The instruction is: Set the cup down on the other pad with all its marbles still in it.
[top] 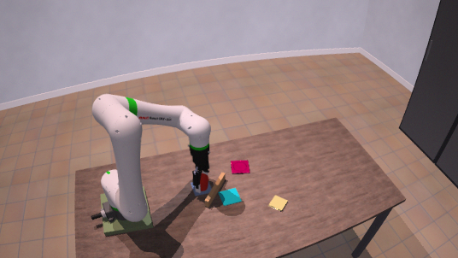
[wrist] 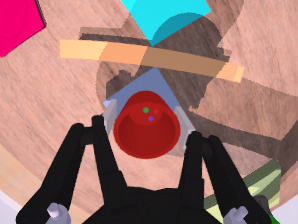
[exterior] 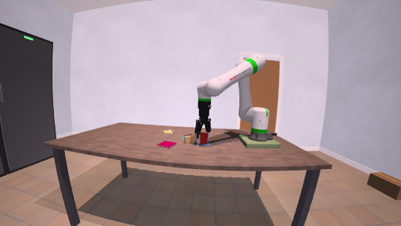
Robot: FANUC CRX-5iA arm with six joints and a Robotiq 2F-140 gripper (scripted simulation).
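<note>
My gripper is now 2 cm above the red cup. From my hand the other things lie so: wooden rail: 5 cm ahead, 6 cm to the right, 2 cm below; then cyan pad: 10 cm ahead, 13 cm to the right, 5 cm below.
</note>
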